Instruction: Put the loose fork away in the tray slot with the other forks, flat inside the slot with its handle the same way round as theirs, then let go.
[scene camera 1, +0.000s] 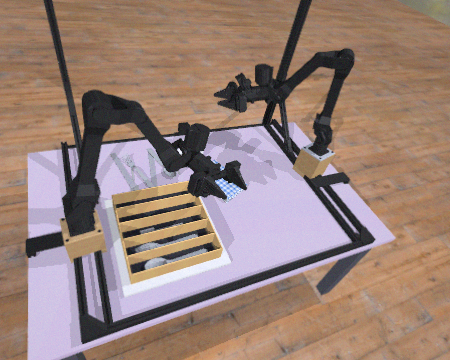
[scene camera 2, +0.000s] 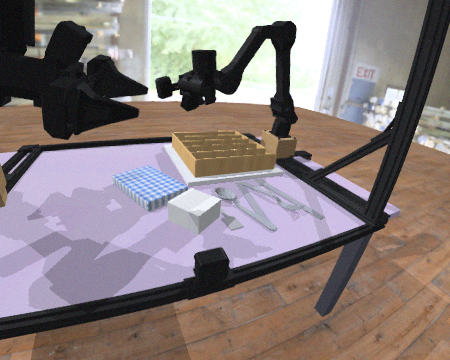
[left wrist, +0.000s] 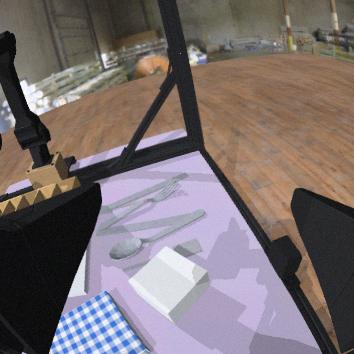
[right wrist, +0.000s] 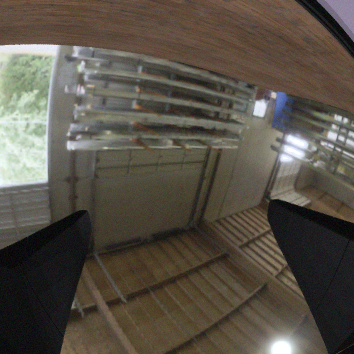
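Observation:
The loose fork (scene camera 1: 129, 162) (scene camera 2: 285, 202) (left wrist: 153, 199) lies on the table behind the tray as scene camera 1 shows it, close beside a knife (left wrist: 145, 190), its tines pointing away from the tray. The wooden tray (scene camera 1: 175, 266) (scene camera 2: 235, 166) has parallel slots holding grey cutlery; spoon heads show in two front slots, and which slot holds forks is unclear. My right gripper (scene camera 1: 233, 191) (right wrist: 180, 215) is open and empty, raised near the tray's back right corner in scene camera 1. My left gripper (scene camera 1: 218, 99) (scene camera 2: 142, 101) (left wrist: 200, 195) is open and empty, high above the table.
A spoon (scene camera 2: 226, 193) (left wrist: 126, 248) and another knife lie near the fork. A white box (scene camera 2: 192, 210) (left wrist: 165, 280) stands beside a flat-ended utensil (scene camera 2: 232, 221) (left wrist: 187, 247). A blue checked cloth block (scene camera 2: 150, 186) (left wrist: 97, 325) lies by the box. Black rails edge the table.

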